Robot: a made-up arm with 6 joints. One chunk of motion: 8 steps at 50 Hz.
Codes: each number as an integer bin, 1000 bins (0 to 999) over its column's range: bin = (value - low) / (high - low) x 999, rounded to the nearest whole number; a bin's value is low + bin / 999 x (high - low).
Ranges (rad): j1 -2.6..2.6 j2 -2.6..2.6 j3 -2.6..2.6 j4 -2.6..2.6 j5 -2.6..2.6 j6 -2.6..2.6
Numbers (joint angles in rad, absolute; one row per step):
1: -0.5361 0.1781 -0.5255 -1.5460 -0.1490 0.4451
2: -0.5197 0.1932 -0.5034 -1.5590 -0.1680 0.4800
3: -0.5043 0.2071 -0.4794 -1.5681 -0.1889 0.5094
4: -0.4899 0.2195 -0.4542 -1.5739 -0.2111 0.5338
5: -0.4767 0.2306 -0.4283 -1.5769 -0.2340 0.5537
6: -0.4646 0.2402 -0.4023 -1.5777 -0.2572 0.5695
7: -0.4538 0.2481 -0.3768 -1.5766 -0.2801 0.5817
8: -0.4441 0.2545 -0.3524 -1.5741 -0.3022 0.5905
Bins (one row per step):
1: 397 534 399 202 471 585
2: 400 537 403 200 467 592
3: 403 539 407 198 463 597
4: 405 542 412 197 459 602
5: 408 544 417 197 455 606
6: 410 546 422 196 450 609
7: 412 547 427 197 446 611
8: 414 548 432 197 441 613

